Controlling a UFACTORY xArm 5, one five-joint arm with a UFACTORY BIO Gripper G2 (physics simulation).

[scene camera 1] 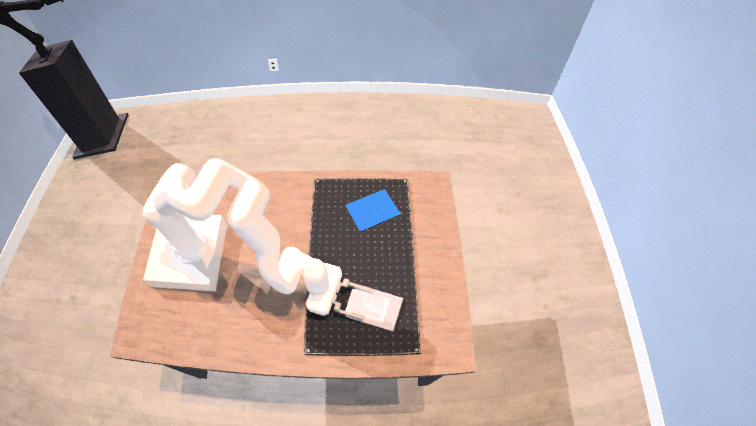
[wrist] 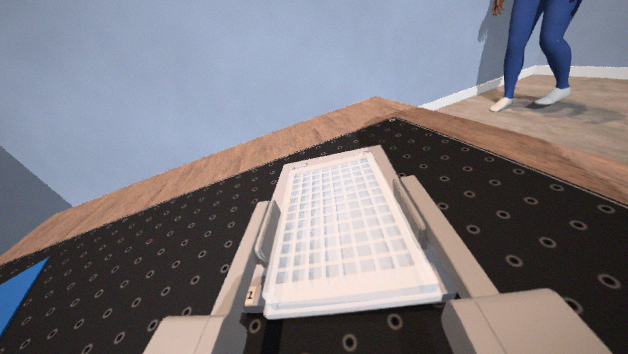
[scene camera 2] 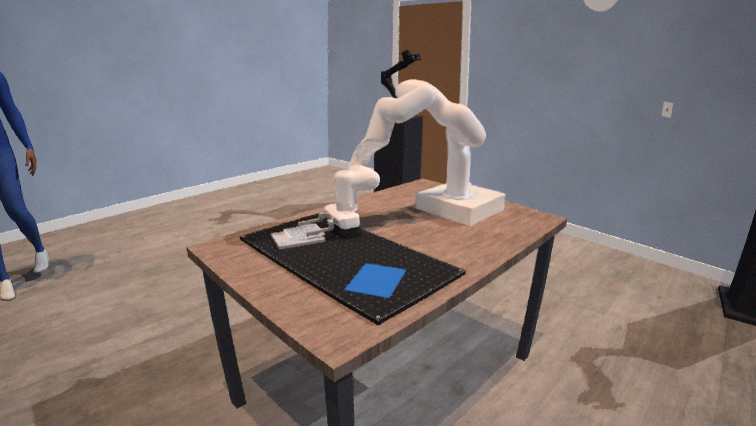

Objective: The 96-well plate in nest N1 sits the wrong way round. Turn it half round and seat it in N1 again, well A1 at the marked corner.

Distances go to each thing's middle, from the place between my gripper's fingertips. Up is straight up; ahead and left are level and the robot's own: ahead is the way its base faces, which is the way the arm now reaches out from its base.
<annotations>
I see my gripper 10 mm above the white 96-well plate (scene camera 1: 373, 307). Also, from my hand: flat blue sheet (scene camera 2: 375, 280) 380 mm to the left, 80 mm ahead, 30 mm below.
</annotations>
